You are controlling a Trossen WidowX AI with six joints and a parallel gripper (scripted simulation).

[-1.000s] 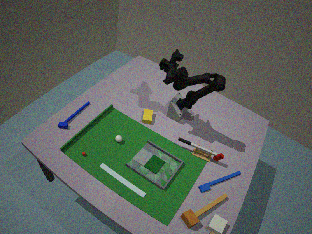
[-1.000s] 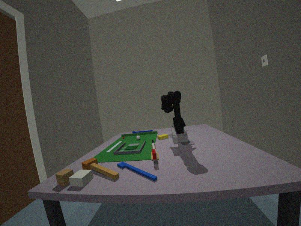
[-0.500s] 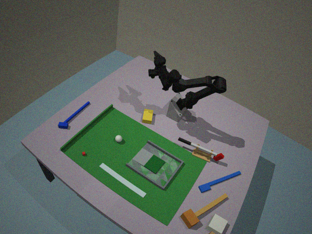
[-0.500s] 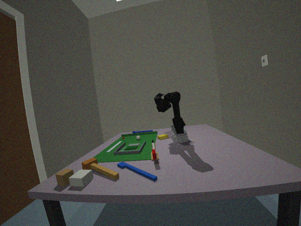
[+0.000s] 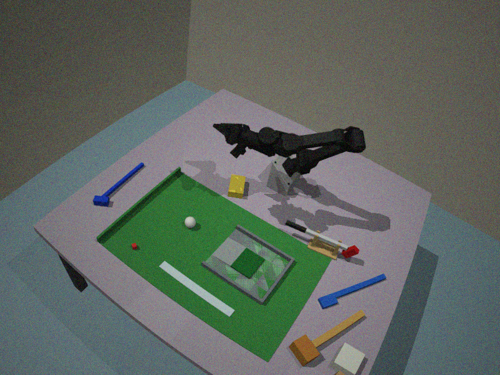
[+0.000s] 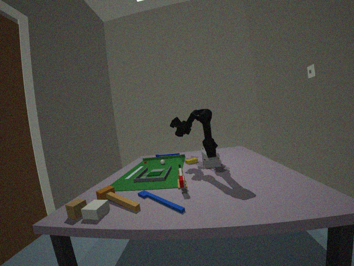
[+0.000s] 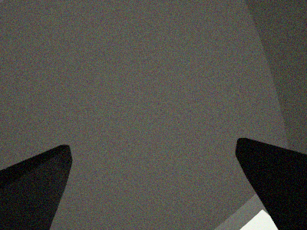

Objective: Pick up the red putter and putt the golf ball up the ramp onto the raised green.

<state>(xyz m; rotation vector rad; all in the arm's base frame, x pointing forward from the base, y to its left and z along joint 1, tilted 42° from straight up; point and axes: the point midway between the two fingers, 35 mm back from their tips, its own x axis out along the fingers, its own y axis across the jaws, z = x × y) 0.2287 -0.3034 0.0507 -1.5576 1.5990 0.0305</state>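
The yellow block is 80 mm behind my gripper tip, 80 mm to the left of it and 320 mm below it. Also, from my gripper tip: white golf ball (200 mm ahead, 50 mm to the left, 310 mm below); then green mat (240 mm ahead, 190 mm to the left, 330 mm below); then small red cube (400 mm ahead, 50 mm to the right, 320 mm below).
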